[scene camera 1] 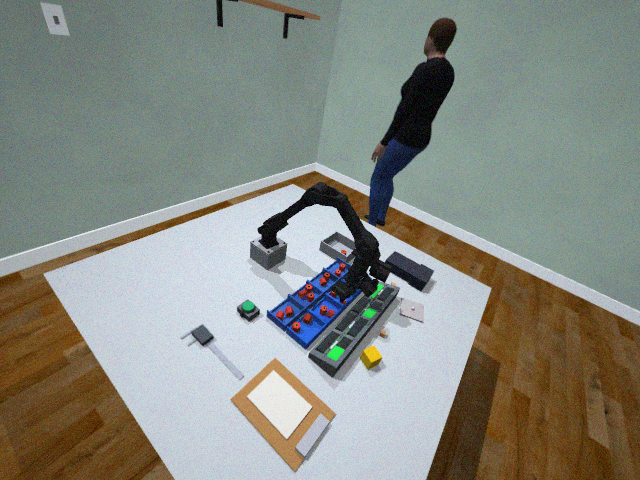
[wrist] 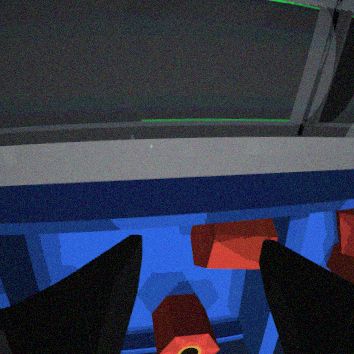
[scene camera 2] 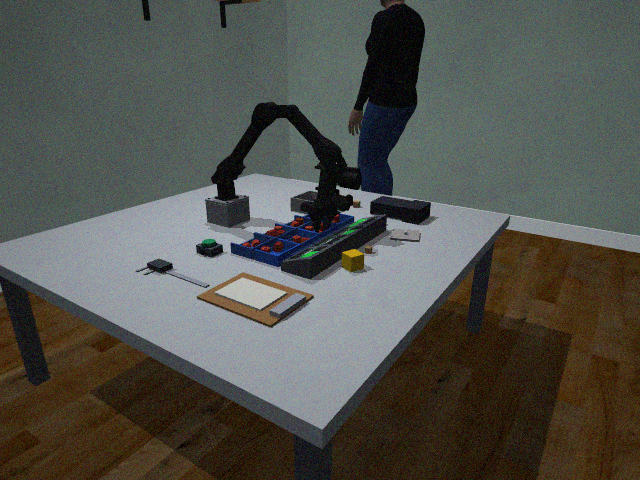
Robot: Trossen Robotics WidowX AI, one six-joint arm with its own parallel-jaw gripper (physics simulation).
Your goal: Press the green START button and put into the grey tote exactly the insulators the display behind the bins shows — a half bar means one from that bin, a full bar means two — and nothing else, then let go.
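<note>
My gripper point(scene camera 1: 344, 298) point(scene camera 2: 317, 227) point(wrist: 201, 248) is partly open and empty, low over a blue bin point(wrist: 125, 202) in the row beside the display. In the wrist view a red insulator point(wrist: 184, 317) stands between and below the fingers; another insulator point(wrist: 235, 246) lies on its side by the right fingertip. The grey tote point(scene camera 1: 332, 253) point(scene camera 2: 298, 204) holds a red insulator point(scene camera 1: 343, 252). The green START button point(scene camera 1: 248, 306) point(scene camera 2: 208, 241) stands left of the bins. The dark display point(scene camera 1: 356, 343) point(scene camera 2: 310, 267) shows green patches; the arm hides part, and exact bar lengths are unclear.
A yellow cube point(scene camera 1: 371, 357) point(scene camera 2: 353, 260) and a small tan block point(scene camera 1: 383, 333) are beside the display. A black box point(scene camera 1: 409, 270) point(scene camera 2: 400, 207) and a pale plate point(scene camera 1: 412, 310) lie farther right. A clipboard point(scene camera 1: 279, 403) and calipers point(scene camera 1: 202, 334) are near the front. A person point(scene camera 1: 426, 103) stands behind the table.
</note>
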